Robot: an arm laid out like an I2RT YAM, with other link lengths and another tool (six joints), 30 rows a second.
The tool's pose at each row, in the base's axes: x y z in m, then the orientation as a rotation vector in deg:
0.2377, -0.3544, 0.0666, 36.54, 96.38, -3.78
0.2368, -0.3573, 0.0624, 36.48, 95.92, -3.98
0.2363, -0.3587, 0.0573, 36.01, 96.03, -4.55
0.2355, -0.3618, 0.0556, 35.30, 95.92, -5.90
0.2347, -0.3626, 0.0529, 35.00, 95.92, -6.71
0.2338, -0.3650, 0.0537, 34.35, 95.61, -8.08
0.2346, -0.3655, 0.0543, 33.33, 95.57, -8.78
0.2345, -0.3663, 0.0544, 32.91, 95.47, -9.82
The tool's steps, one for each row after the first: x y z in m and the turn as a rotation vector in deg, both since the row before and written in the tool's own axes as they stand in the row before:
0.0029, -0.0041, 0.0013, 0.03, -0.49, -0.03
0.0043, -0.0029, 0.0012, 0.10, -0.11, -0.63
0.0005, -0.0035, 0.0009, 0.43, -0.52, -1.16
0.0023, -0.0018, 0.0002, 0.34, -0.22, -0.63
-0.0015, -0.0022, 0.0000, 0.47, -0.69, -1.08
-0.0008, 0.0001, 0.0008, -0.16, -0.37, -1.01
-0.0003, -0.0007, 0.0002, 0.42, -0.37, -0.81

